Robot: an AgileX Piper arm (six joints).
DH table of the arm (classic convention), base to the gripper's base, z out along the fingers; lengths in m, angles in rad. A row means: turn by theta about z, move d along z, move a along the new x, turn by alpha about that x. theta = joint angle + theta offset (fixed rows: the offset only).
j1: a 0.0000; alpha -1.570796; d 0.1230; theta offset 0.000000
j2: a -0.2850; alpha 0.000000; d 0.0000; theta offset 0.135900
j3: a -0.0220; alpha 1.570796; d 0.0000; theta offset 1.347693
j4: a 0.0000; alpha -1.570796; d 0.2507; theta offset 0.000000
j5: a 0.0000; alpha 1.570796; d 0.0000; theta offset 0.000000
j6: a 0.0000; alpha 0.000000; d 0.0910; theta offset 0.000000
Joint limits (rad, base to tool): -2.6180..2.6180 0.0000..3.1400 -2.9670..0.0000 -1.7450..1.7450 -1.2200..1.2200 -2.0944..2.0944
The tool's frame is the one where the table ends.
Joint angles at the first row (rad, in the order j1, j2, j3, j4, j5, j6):
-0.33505, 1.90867, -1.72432, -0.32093, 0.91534, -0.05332
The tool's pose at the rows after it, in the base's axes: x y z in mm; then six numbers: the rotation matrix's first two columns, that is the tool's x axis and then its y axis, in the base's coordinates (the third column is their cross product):
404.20, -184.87, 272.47, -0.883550, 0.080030, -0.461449, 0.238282, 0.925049, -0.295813
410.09, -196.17, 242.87, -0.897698, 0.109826, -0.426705, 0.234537, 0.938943, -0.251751
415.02, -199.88, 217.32, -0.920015, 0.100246, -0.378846, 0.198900, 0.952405, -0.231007
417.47, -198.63, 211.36, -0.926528, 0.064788, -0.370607, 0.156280, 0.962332, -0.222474
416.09, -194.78, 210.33, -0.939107, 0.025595, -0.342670, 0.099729, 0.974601, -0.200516
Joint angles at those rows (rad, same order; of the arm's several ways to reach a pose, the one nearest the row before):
-0.39003, 1.97438, -1.72431, -0.25086, 0.87251, -0.10678
-0.41672, 2.04030, -1.72431, -0.19668, 0.85298, -0.13874
-0.42448, 2.09562, -1.72433, -0.16490, 0.84951, -0.18453
-0.42448, 2.10851, -1.72432, -0.13403, 0.84185, -0.24055
-0.42449, 2.10749, -1.72432, -0.08789, 0.87374, -0.31635

